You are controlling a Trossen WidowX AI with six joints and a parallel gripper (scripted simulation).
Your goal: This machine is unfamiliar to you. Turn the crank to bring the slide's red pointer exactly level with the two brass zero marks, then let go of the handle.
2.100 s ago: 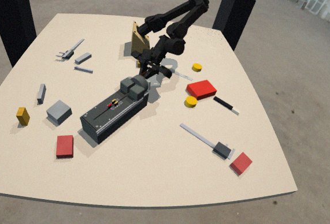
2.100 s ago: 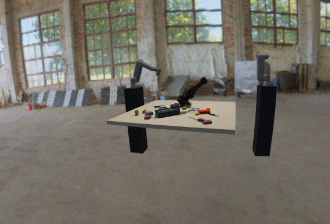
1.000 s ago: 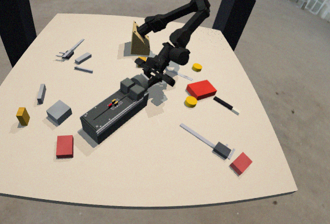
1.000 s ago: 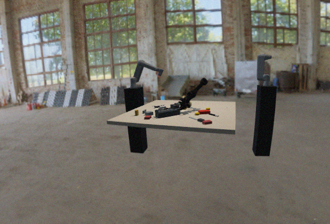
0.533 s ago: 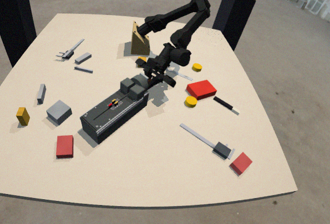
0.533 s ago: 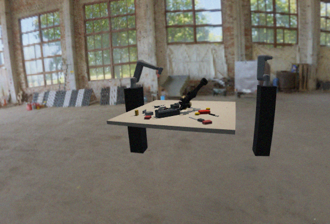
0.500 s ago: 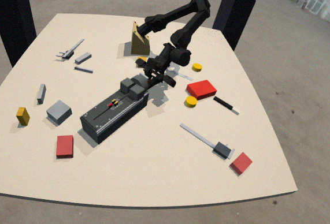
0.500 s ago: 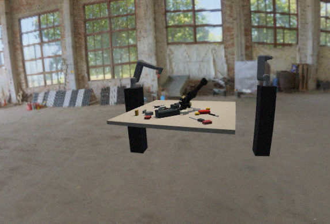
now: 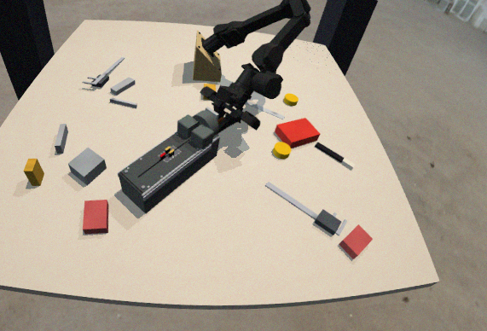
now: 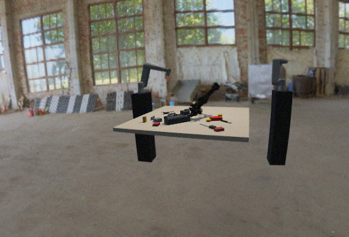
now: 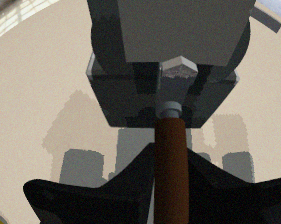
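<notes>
Right now the brown handle is 30 mm above my gripper tip, 10 mm to the left of it and 10 mm behind it. From my gripper tip the other things lie so: crank: 40 mm above; grey bar: 200 mm to the left, 150 mm behind, 30 mm below; red pointer: 140 mm to the right, 130 mm ahead, 50 mm above.
</notes>
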